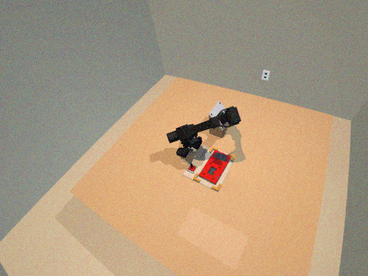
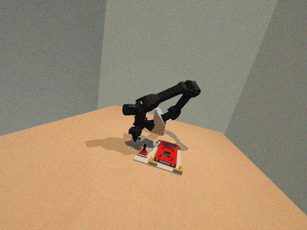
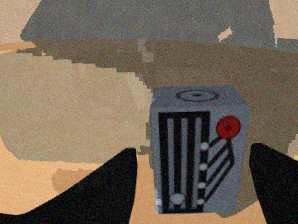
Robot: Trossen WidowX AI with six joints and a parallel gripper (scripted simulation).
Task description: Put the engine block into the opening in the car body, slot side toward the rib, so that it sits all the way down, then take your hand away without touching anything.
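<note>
My gripper tip is now 10 mm above the engine block. The rest, counted from my gripper tip: grey plate: 20 mm ahead, 180 mm to the left, 10 mm below.
</note>
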